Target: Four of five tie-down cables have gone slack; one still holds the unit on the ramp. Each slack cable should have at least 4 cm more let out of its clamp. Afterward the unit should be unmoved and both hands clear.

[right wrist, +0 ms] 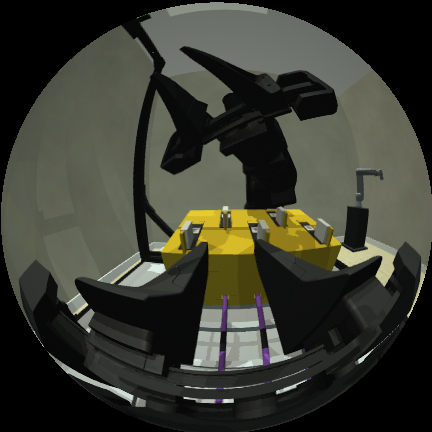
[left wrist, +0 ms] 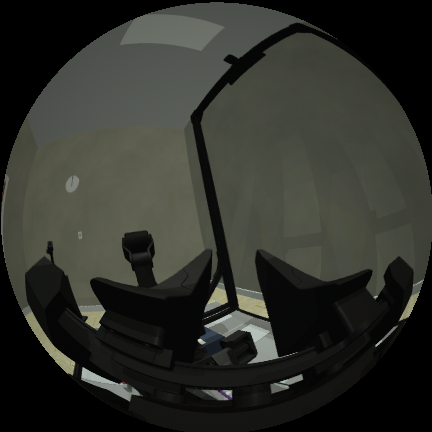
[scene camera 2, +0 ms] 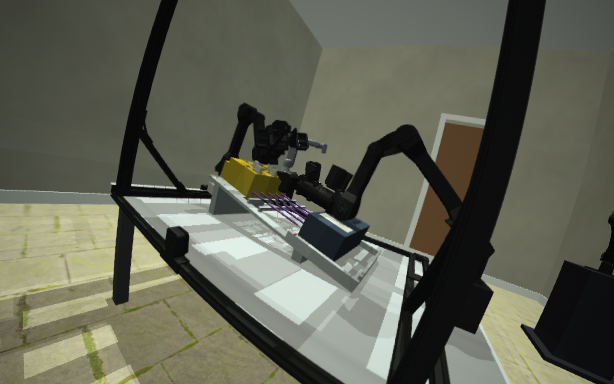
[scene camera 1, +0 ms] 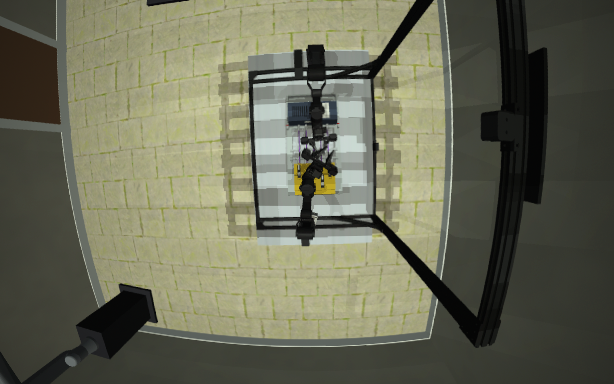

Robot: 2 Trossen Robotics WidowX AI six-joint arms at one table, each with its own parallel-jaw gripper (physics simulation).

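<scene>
A yellow block [scene camera 1: 327,189] [scene camera 2: 241,175] [right wrist: 230,275] with several upright grey clamp levers [right wrist: 187,232] sits at the upper end of the grey ramp [scene camera 2: 320,262]. Purple cables [scene camera 2: 280,210] [right wrist: 224,315] run from its face toward the dark blue unit [scene camera 1: 299,114] [scene camera 2: 325,234] lower on the ramp. Which cable is taut cannot be told. My right gripper [right wrist: 231,246] is partly open and empty, in front of the block and above the cables. My left gripper [left wrist: 233,254] [right wrist: 165,60] is partly open and empty, raised above the block. The cables' far ends are hidden in the right wrist view.
The two arms come close together over the yellow block and cables. A black frame [scene camera 1: 253,150] surrounds the table, with a small black box [scene camera 2: 177,241] on its near rail. A grey robot arm on a black pedestal [right wrist: 356,227] stands beyond the table.
</scene>
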